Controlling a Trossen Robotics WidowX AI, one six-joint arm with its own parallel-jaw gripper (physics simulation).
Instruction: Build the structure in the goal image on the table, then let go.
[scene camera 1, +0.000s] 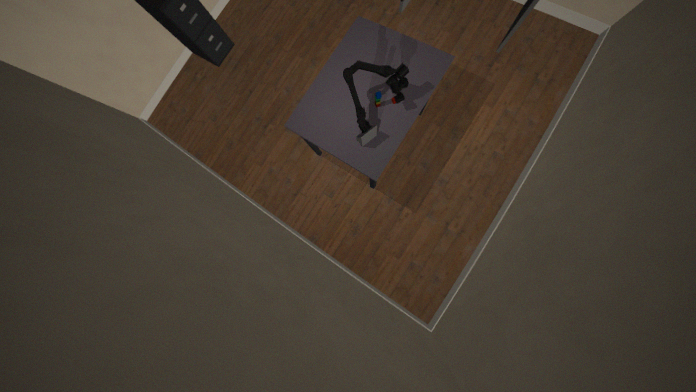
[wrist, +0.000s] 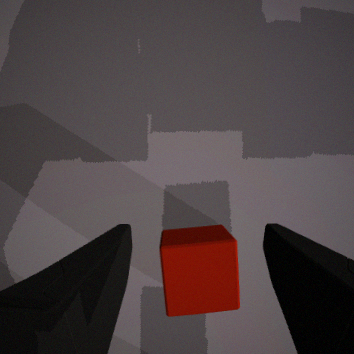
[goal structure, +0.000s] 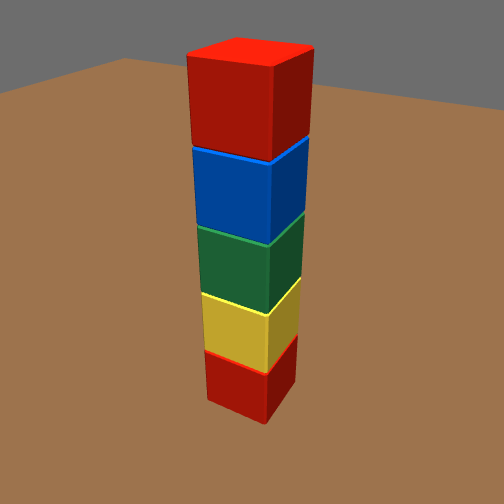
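Seen in the pictures: gripper, between the fingertips: (wrist: 197, 235); arm's base, origin of its link: (scene camera 1: 366, 130).
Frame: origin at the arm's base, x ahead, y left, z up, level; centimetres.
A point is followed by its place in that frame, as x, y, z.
A red cube (scene camera 1: 394, 100) {32.1, 2.8, -4.8} (wrist: 201, 277) {33.3, 3.4, -4.8} shows between my spread fingers in the wrist view, with a gap on each side. My gripper (scene camera 1: 397, 98) {35.4, 2.6, -3.4} (wrist: 197, 235) {35.4, 2.6, -3.4} is open and empty. What is under the red cube is hard to make out. To its left in the scene view, a blue block (scene camera 1: 378, 94) {22.7, 10.6, 5.0}, a green block (scene camera 1: 378, 100) {21.8, 9.5, 0.2} and a red piece (scene camera 1: 378, 105) {22.1, 9.6, -6.4} sit close together in a short column on the grey table (scene camera 1: 325, 110) {-7.5, 39.2, -8.1}. Their exact stacking is too small to tell.
The black arm (scene camera 1: 354, 95) {6.8, 17.3, 15.0} bends over the table from its base near a pale upright panel (scene camera 1: 369, 135) {-2.1, -4.9, 1.7}. The table's right edge is close to the gripper. A dark drawer cabinet (scene camera 1: 205, 37) stands on the floor away from the table. Arm shadows fall across the table top.
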